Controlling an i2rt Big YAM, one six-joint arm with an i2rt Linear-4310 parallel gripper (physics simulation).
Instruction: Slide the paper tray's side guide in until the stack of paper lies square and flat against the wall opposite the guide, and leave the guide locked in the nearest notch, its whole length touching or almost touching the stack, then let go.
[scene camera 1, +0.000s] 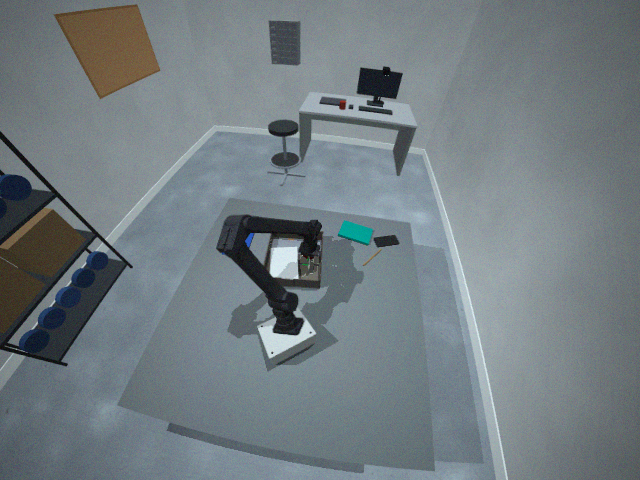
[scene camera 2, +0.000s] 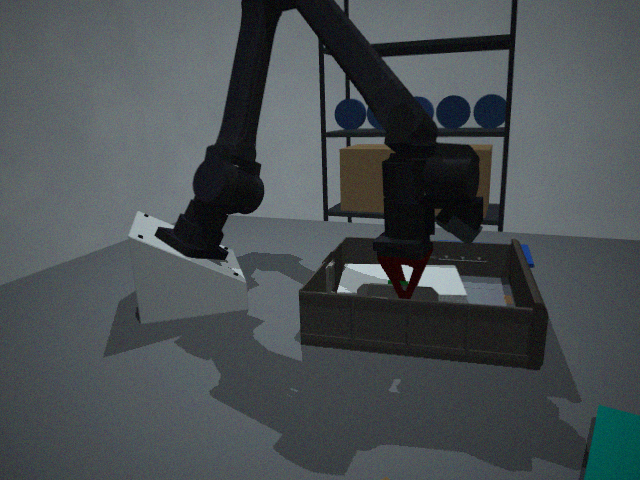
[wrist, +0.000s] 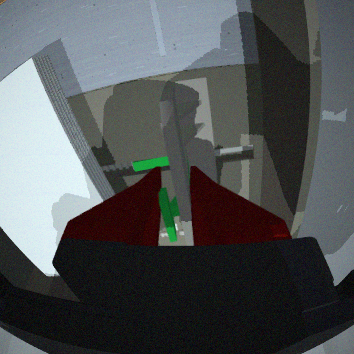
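Pixels of known places: gripper, between the fingertips: (scene camera 1: 309, 258) (scene camera 2: 406, 297) (wrist: 175, 175); arm's base, origin of its link: (scene camera 1: 288, 326) (scene camera 2: 191, 247).
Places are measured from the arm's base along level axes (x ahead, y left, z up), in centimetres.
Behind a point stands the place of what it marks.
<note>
The dark brown paper tray (scene camera 1: 294, 283) {x 23.5, y 6.9, z -6.2 cm} (scene camera 2: 413, 325) {x 42.8, y -1.6, z -5.2 cm} (wrist: 280, 100) {x 44.4, y -0.9, z -4.7 cm} stands on the mat. The white paper stack (scene camera 1: 283, 258) {x 35.8, y 18.3, z -5.9 cm} (scene camera 2: 444, 279) {x 40.6, y 19.4, z -5.9 cm} (wrist: 30, 125) {x 41.2, y 14.7, z -5.9 cm} lies in it, its near edge slanted against the grey side guide (scene camera 2: 426, 293) {x 42.4, y 4.6, z -2.8 cm} (wrist: 177, 145) {x 42.3, y 4.6, z -2.0 cm}. A strip of tray floor shows between stack and guide in the wrist view. A green lever (wrist: 167, 215) {x 38.5, y 4.7, z -1.7 cm} stands on the guide's stack side, and a green bar (wrist: 151, 164) {x 37.4, y 6.2, z -8.3 cm} lies over the toothed rail. My gripper (scene camera 1: 309, 260) {x 39.4, y 4.5, z -4.0 cm} (scene camera 2: 404, 297) {x 39.4, y 4.5, z -4.0 cm} (wrist: 175, 175) {x 39.4, y 4.5, z -4.0 cm} is inside the tray, its red fingers closed around the guide and lever. Exact finger contact is partly hidden.
A teal book (scene camera 1: 355, 232) {x 70.6, y -15.6, z -8.1 cm} (scene camera 2: 615, 444) {x 67.3, y -12.0, z -8.1 cm}, a black phone-like slab (scene camera 1: 386, 240) {x 71.9, y -35.8, z -9.1 cm} and a pencil (scene camera 1: 372, 257) {x 55.9, y -29.4, z -9.2 cm} lie right of the tray in scene camera 1. A blue object (scene camera 1: 250, 240) {x 43.0, y 43.7, z -9.3 cm} (scene camera 2: 527, 255) {x 50.0, y 50.8, z -9.1 cm} lies on the tray's other side. The tray walls rise around my fingers.
</note>
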